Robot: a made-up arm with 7 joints.
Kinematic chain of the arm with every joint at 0, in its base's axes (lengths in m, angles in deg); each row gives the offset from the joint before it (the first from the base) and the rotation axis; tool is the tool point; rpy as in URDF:
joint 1: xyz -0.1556 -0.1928 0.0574 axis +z
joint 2: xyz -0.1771 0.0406 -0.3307 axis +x
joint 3: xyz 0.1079 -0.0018 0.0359 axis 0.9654 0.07 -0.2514
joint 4: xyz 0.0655 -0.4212 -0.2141 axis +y
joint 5: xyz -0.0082 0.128 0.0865 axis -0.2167 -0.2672 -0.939
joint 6: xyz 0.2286 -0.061 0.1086 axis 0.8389 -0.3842 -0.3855
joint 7: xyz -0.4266 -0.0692 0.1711 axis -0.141 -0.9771 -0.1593
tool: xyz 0.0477 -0.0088 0.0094 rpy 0 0 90
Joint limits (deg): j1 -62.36..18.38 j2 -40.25..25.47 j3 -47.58..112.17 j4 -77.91..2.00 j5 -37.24..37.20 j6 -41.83..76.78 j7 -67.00..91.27
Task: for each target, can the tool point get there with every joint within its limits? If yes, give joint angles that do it. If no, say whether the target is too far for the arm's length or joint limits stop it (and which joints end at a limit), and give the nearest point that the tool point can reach.
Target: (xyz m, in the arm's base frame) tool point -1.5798 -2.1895 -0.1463
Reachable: no: too far | nearest point -0.5558 -0.7538 -0.2358 | short by 1.766 m
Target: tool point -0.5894 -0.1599 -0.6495
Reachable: yes | joints -12.92 -7.52 72.35 -44.00 -23.12 19.88 25.22
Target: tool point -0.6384 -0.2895 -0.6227
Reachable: yes | joints 11.34 19.49 23.51 -71.48 25.73 -25.37 -48.63
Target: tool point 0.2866 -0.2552 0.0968
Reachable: no: joint limits stop it (at a limit: joint 1, joint 2, joint 3, joint 4, joint 5, joint 6) | nearest point 0.1939 -0.1382 0.1734 | short by 0.168 m
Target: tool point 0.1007 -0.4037 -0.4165
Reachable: no: joint limits stop it (at a limit: joint 1, joint 3, joint 4, joint 5, joint 6) | nearest point -0.1222 -0.4490 -0.4044 | short by 0.228 m
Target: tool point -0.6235 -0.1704 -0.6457
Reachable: yes | joints -42.48 16.43 19.13 -57.85 -30.46 28.56 53.09
